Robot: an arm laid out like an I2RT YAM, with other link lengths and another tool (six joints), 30 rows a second.
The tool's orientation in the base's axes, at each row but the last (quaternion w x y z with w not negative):
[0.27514 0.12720 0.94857 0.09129]
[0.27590 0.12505 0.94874 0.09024]
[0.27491 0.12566 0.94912 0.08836]
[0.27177 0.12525 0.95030 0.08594]
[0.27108 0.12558 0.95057 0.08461]
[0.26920 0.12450 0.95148 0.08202]
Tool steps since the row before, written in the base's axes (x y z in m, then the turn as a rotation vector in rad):
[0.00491 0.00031 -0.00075 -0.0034 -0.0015 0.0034]
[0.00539 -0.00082 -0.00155 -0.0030 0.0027 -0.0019]
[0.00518 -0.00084 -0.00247 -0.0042 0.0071 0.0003]
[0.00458 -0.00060 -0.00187 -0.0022 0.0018 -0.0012]
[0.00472 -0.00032 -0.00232 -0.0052 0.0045 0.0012]
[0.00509 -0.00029 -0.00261 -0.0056 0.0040 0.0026]
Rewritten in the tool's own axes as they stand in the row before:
[-0.00354 0.00105 0.00333 0.0006 -0.0012 -0.0048]
[-0.00386 -0.00014 0.00415 0.0042 0.0016 0.0002]
[-0.00324 -0.00040 0.00479 0.0053 0.0060 -0.0018]
[-0.00300 -0.00013 0.00397 0.0029 0.0010 0.0000]
[-0.00282 0.00007 0.00445 0.0050 0.0036 -0.0034]
[-0.00299 0.00012 0.00488 0.0045 0.0033 -0.0048]

